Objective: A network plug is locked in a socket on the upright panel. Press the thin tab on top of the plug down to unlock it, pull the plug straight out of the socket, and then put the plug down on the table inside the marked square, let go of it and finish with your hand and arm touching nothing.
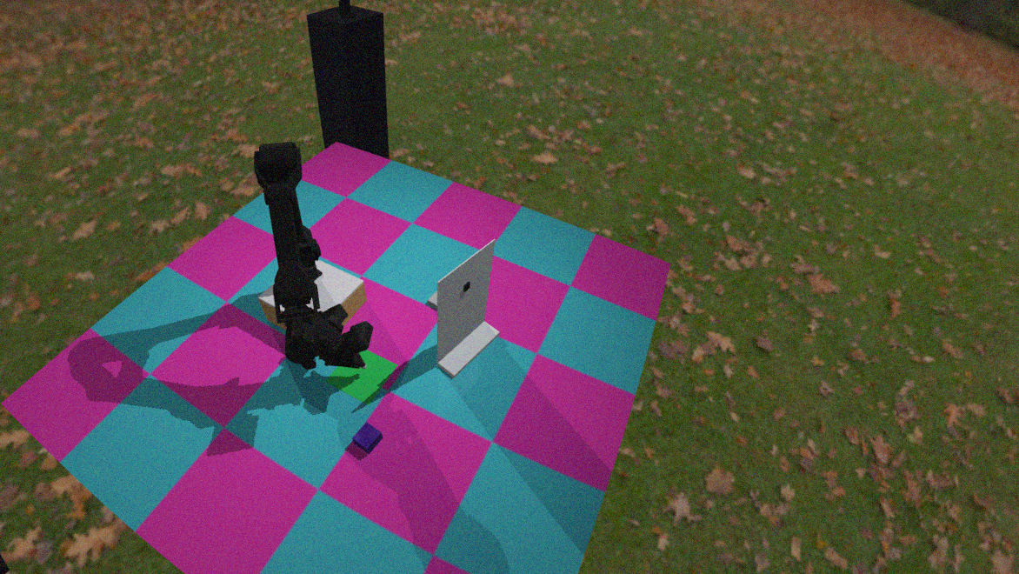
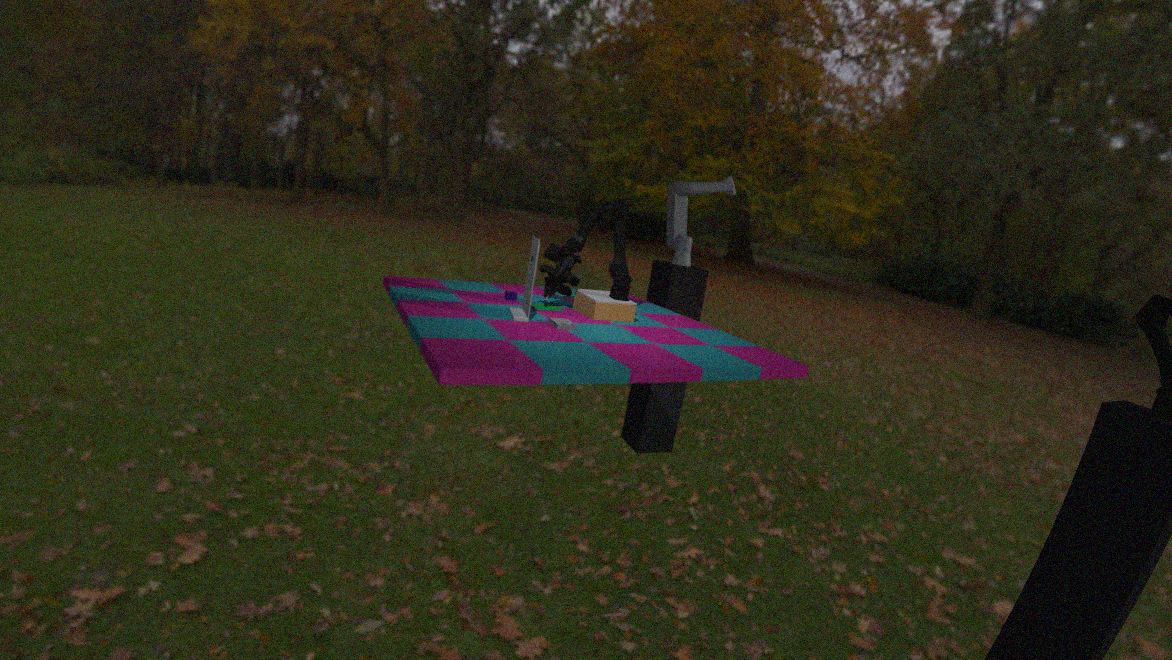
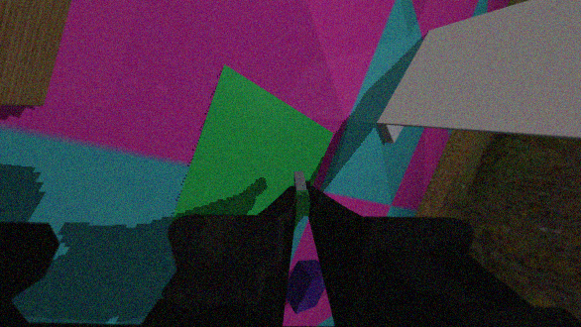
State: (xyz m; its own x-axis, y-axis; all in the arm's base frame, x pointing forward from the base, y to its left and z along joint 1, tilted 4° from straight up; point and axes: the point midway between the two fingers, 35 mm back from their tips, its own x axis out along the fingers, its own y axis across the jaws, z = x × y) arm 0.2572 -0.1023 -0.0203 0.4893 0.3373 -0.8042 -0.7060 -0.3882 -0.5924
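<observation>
Now: the green marked square 4 cm below my gripper tip and 1 cm behind it. From my gripper tip the other things lie so: network plug (right at my gripper tip); block (12 cm to the right, 11 cm ahead, 2 cm below); upright panel (20 cm to the left, 14 cm ahead, 9 cm above).
</observation>
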